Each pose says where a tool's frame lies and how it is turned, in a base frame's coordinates. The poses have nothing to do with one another.
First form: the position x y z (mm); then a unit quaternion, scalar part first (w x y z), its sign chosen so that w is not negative.
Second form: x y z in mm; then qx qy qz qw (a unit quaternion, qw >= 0). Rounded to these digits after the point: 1 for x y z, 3 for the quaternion.
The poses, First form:
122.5 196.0 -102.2 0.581 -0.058 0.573 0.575
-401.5 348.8 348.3 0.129 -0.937 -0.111 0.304
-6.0 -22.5 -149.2 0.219 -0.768 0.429 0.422
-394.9 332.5 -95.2 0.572 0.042 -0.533 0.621
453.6 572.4 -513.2 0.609 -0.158 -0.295 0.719
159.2 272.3 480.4 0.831 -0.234 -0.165 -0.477
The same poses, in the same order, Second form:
122.5 196.0 -102.2 -0.058 0.573 0.575 0.581
-401.5 348.8 348.3 -0.937 -0.111 0.304 0.129
-6.0 -22.5 -149.2 -0.768 0.429 0.422 0.219
-394.9 332.5 -95.2 0.042 -0.533 0.621 0.572
453.6 572.4 -513.2 -0.158 -0.295 0.719 0.609
159.2 272.3 480.4 -0.234 -0.165 -0.477 0.831

